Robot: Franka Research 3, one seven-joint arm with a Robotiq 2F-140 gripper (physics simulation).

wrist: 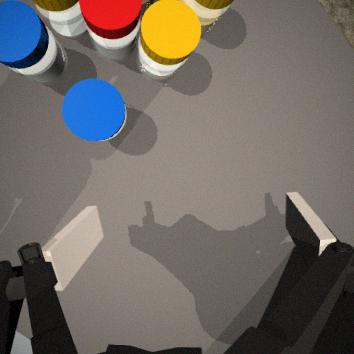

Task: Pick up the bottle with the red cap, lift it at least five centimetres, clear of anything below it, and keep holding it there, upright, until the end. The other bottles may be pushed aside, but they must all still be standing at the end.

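Note:
The bottle with the red cap (110, 17) stands upright near the top edge, left of centre, its top cut off by the frame. A yellow-capped bottle (170, 32) stands close on its right, and a blue-capped bottle (17, 35) stands to its left. Another blue-capped bottle (94, 109) stands apart, below the red-capped one. Parts of two more bottles with dark yellow caps, one at the upper left (65, 19) and one at the upper right (209, 11), show at the top edge. My gripper (188, 216) is wide open and empty, below the bottles in the view, with its fingertips apart.
The grey table top (270, 125) lies under the bottles and the gripper. Its edge runs across the upper right corner, with a rough brownish surface (344, 17) beyond it. The gripper's shadow falls on the table between and below the fingers.

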